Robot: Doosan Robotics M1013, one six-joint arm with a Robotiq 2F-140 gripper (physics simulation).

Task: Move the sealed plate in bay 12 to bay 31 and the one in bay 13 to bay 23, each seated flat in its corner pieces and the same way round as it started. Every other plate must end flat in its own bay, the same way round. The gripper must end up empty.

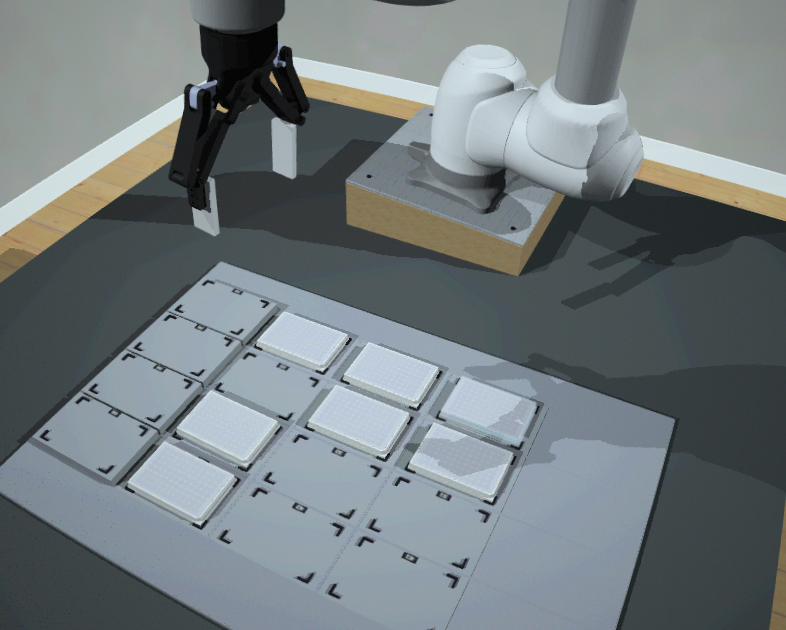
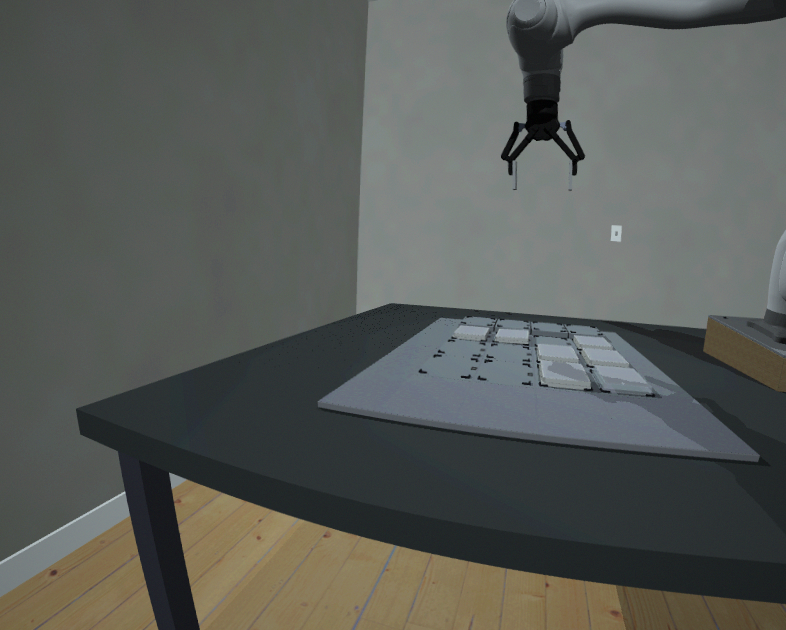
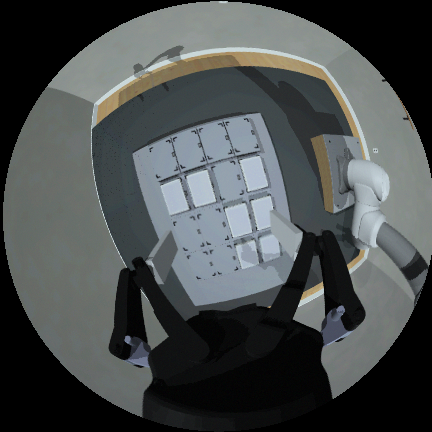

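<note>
My gripper: visible, image 2 and image 3 included. Also visible: bay 23, bay 12, bay 31.
</note>
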